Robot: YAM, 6 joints.
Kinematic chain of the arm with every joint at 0, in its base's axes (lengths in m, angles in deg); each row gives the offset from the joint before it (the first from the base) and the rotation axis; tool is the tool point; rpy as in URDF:
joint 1: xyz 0 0 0.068 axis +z
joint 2: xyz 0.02 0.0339 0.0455 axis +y
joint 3: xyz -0.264 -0.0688 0 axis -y
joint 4: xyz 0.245 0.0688 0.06 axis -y
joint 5: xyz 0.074 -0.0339 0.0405 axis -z
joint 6: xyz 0.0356 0 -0.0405 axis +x
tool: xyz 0 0 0 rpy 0 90 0
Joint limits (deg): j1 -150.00..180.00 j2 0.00..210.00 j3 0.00..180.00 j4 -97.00..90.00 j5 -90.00..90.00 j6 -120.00..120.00
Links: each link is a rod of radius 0.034 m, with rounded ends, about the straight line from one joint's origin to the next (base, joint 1, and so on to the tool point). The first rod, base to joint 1, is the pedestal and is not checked.
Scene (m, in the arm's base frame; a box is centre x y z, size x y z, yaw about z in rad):
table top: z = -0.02
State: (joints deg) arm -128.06 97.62 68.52 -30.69 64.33 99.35
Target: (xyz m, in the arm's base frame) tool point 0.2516 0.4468 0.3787
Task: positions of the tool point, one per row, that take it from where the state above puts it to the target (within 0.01 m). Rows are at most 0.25 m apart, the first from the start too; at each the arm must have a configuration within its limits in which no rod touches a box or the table.
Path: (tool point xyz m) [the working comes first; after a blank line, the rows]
Joints at the target: -122.63 12.47 145.79 -2.03 54.58 99.35
Straight joint move there: clear.

1: -0.2164 -0.2332 0.3847
2: -0.1517 -0.1542 0.5246
3: -0.0520 -0.0203 0.6139
4: 0.0641 0.1467 0.6240
5: 0.1728 0.3143 0.5429
6: 0.2516 0.4468 0.3787

